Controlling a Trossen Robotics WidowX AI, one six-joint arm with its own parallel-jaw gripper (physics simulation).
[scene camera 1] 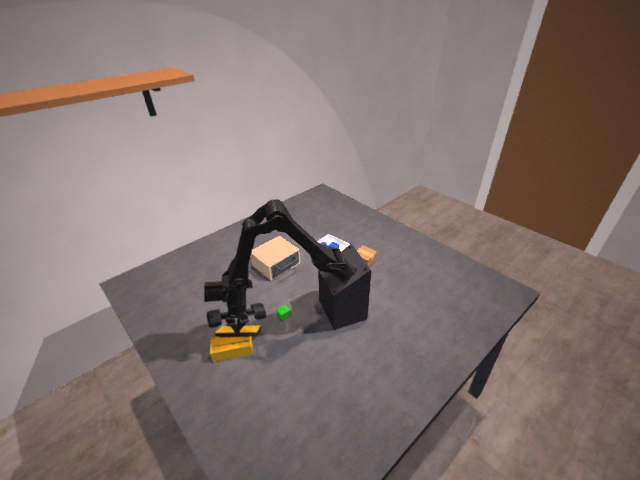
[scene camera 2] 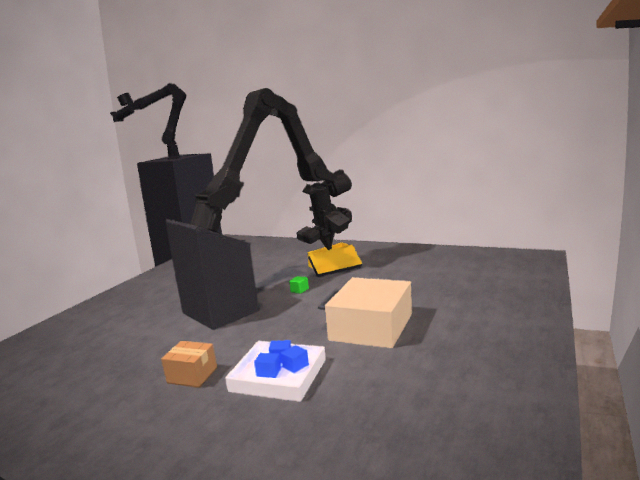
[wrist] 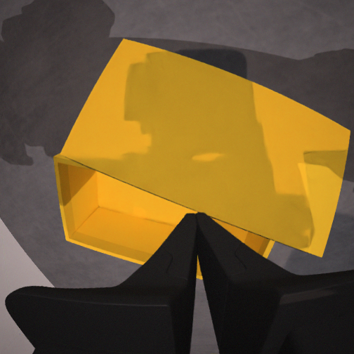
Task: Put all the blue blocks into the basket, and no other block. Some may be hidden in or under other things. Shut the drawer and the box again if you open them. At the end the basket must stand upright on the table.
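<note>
My gripper [scene camera 1: 237, 332] [scene camera 2: 329, 248] [wrist: 194, 221] is shut and empty; its fingertips are at the free edge of the yellow box's lid. The yellow box [scene camera 1: 232, 351] [wrist: 135, 226] is partly open, its lid [scene camera 2: 336, 259] [wrist: 200, 135] tilted over it. The visible part of its inside shows no block; the rest is hidden by lid and fingers. The white basket [scene camera 2: 263, 389] [scene camera 1: 338, 238] stands upright with three blue blocks [scene camera 2: 294, 358] [scene camera 1: 329, 245] inside. A green block [scene camera 1: 283, 312] [scene camera 2: 298, 284] lies on the table between the yellow box and the arm's base.
A beige drawer cabinet [scene camera 1: 275, 251] [scene camera 2: 369, 310] stands beyond the green block; its drawer front [scene camera 1: 285, 264] shows in scene camera 1. A brown taped carton [scene camera 1: 367, 255] [scene camera 2: 189, 363] stands beside the basket. The black arm pedestal [scene camera 1: 344, 298] [scene camera 2: 212, 279] stands near them. Another arm on a pedestal [scene camera 2: 175, 201] is in the background.
</note>
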